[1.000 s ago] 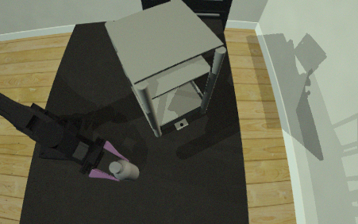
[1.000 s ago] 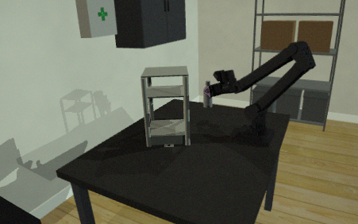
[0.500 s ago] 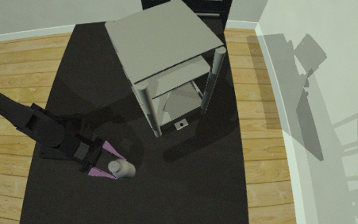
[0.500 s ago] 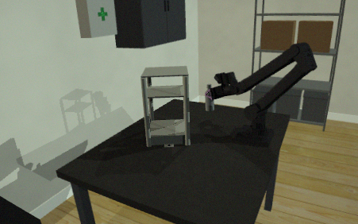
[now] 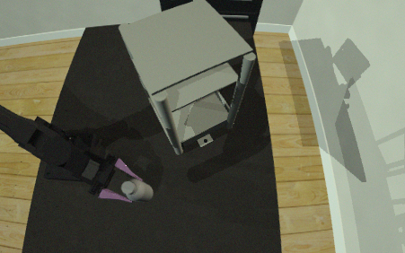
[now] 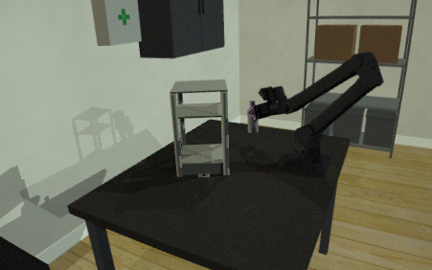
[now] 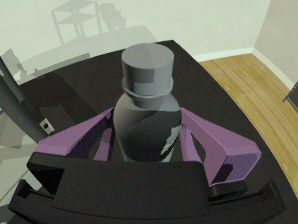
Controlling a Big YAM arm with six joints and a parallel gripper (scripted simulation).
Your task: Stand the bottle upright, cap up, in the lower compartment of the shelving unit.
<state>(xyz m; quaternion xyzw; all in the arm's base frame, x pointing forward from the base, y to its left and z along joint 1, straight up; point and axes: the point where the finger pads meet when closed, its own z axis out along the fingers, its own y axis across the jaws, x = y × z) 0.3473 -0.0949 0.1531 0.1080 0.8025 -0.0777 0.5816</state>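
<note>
My gripper is now right at the grey bottle. The rest, counted from my hand: shelving unit: 31 cm to the left, 8 cm ahead, 1 cm above.
</note>
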